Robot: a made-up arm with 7 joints. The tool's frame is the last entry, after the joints. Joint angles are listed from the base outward. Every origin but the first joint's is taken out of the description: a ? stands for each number. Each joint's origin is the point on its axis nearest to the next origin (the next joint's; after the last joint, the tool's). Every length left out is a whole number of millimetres.
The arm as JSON. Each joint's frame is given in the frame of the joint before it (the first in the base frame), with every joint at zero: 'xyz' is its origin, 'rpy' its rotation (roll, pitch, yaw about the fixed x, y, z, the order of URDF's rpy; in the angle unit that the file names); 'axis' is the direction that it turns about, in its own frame. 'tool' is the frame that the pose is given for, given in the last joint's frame.
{
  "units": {
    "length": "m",
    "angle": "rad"
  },
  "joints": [
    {
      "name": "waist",
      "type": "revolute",
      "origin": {
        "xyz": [
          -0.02,
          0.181,
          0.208
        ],
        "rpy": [
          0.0,
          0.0,
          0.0
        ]
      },
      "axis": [
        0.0,
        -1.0,
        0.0
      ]
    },
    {
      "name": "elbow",
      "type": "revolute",
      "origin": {
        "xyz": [
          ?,
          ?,
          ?
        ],
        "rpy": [
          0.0,
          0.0,
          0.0
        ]
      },
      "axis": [
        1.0,
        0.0,
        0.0
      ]
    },
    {
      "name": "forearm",
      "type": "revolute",
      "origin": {
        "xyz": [
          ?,
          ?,
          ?
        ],
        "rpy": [
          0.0,
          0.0,
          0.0
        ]
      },
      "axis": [
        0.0,
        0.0,
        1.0
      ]
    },
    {
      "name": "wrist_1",
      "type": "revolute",
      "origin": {
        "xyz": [
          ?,
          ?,
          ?
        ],
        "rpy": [
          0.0,
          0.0,
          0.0
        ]
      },
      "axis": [
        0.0,
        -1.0,
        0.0
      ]
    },
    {
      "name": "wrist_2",
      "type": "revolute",
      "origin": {
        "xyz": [
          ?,
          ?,
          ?
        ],
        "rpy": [
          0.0,
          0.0,
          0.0
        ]
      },
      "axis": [
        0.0,
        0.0,
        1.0
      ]
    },
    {
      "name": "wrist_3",
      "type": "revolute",
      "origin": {
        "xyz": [
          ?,
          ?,
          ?
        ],
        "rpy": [
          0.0,
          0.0,
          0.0
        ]
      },
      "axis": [
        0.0,
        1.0,
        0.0
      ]
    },
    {
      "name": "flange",
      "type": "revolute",
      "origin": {
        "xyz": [
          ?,
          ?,
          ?
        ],
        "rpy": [
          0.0,
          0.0,
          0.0
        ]
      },
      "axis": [
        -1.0,
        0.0,
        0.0
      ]
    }
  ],
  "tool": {
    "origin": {
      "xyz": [
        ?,
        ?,
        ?
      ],
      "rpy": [
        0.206,
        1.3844,
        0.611
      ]
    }
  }
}
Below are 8 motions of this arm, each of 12 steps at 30 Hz.
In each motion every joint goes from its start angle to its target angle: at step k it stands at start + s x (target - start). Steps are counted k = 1, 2, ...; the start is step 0. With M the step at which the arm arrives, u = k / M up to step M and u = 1 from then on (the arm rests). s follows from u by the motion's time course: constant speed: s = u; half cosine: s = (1 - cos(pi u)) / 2; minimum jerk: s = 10 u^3 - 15 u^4 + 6 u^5.
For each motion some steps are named. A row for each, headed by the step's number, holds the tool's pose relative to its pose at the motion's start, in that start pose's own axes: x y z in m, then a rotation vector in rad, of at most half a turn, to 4 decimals.
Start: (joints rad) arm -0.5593 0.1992 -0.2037 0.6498 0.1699 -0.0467 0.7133
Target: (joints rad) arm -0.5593 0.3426 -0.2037 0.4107 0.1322 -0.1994 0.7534
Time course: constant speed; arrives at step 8
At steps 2, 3, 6, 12:
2: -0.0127 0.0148 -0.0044 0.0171 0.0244 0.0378
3: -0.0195 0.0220 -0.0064 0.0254 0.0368 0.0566
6: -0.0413 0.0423 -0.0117 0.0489 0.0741 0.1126
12: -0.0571 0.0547 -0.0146 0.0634 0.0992 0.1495

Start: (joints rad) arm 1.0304 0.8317 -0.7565 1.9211 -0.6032 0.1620 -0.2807
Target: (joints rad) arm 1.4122 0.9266 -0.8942 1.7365 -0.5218 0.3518 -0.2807
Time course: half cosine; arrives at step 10
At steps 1, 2, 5, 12:
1: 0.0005 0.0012 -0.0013 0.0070 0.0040 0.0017
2: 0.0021 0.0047 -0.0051 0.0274 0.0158 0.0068
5: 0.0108 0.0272 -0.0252 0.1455 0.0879 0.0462
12: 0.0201 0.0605 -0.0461 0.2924 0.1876 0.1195

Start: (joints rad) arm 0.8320 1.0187 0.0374 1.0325 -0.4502 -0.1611 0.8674
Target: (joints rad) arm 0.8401 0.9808 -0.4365 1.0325 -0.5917 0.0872 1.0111
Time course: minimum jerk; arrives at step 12
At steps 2, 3, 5, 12:
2: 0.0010 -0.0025 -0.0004 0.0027 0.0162 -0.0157
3: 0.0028 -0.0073 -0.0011 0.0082 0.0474 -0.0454
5: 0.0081 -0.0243 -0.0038 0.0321 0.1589 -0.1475
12: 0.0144 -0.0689 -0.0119 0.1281 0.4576 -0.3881

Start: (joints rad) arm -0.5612 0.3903 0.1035 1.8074 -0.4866 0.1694 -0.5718
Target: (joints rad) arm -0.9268 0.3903 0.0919 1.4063 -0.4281 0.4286 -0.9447
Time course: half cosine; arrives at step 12
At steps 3, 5, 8, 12:
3: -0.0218 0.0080 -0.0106 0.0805 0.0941 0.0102
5: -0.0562 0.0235 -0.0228 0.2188 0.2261 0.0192
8: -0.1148 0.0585 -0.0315 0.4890 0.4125 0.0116
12: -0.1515 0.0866 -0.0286 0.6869 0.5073 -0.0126

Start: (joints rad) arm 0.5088 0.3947 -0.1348 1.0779 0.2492 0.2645 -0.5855
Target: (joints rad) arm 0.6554 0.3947 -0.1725 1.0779 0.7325 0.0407 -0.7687
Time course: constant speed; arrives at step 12
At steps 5, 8, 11, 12:
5: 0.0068 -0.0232 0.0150 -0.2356 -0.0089 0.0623
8: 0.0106 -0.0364 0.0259 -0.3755 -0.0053 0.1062
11: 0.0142 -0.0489 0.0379 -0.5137 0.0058 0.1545
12: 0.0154 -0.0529 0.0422 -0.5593 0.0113 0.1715

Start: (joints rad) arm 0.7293 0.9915 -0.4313 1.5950 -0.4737 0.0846 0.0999
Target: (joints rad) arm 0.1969 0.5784 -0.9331 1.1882 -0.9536 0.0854 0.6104
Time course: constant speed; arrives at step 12
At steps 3, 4, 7, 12:
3: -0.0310 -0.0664 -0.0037 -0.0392 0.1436 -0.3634
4: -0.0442 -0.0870 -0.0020 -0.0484 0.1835 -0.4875
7: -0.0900 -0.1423 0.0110 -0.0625 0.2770 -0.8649
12: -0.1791 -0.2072 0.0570 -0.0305 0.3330 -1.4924

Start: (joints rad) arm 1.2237 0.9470 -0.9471 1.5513 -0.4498 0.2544 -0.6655
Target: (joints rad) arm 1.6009 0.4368 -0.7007 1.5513 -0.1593 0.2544 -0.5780
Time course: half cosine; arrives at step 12
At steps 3, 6, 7, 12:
3: 0.0265 -0.0093 0.0088 -0.0775 -0.0064 0.0917
6: 0.0914 -0.0216 0.0376 -0.2838 -0.0429 0.2909
7: 0.1146 -0.0225 0.0507 -0.3653 -0.0638 0.3551
12: 0.1768 -0.0149 0.0958 -0.6135 -0.1461 0.5089

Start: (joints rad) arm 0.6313 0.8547 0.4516 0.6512 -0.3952 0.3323 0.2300
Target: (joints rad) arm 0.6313 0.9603 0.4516 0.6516 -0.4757 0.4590 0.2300
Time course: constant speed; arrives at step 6
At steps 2, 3, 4, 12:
2: -0.0003 0.0126 0.0055 0.0344 0.0227 0.0521
3: -0.0006 0.0188 0.0083 0.0510 0.0340 0.0789
4: -0.0010 0.0249 0.0112 0.0672 0.0452 0.1061
12: -0.0022 0.0370 0.0172 0.0981 0.0674 0.1618

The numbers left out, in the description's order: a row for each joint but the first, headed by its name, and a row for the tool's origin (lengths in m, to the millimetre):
elbow: -0.023 0.0 -0.003
forearm: 0.0 0.018 -0.19
wrist_1: 0.008 -0.054 0.0
wrist_2: -0.015 0.0 -0.174
wrist_3: 0.0 -0.014 0.0
flange: -0.047 0.0 -0.012
tool: 0.0 -0.006 0.0

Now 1 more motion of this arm.
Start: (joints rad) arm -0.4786 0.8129 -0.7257 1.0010 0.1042 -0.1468 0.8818
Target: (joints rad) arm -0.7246 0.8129 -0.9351 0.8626 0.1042 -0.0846 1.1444
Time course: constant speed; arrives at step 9
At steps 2, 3, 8, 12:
2: -0.0046 -0.0174 -0.0229 -0.0685 0.1142 -0.0939
3: -0.0078 -0.0263 -0.0338 -0.1032 0.1707 -0.1410
8: -0.0322 -0.0723 -0.0824 -0.2811 0.4480 -0.3770
12: -0.0387 -0.0816 -0.0908 -0.3174 0.5025 -0.4241

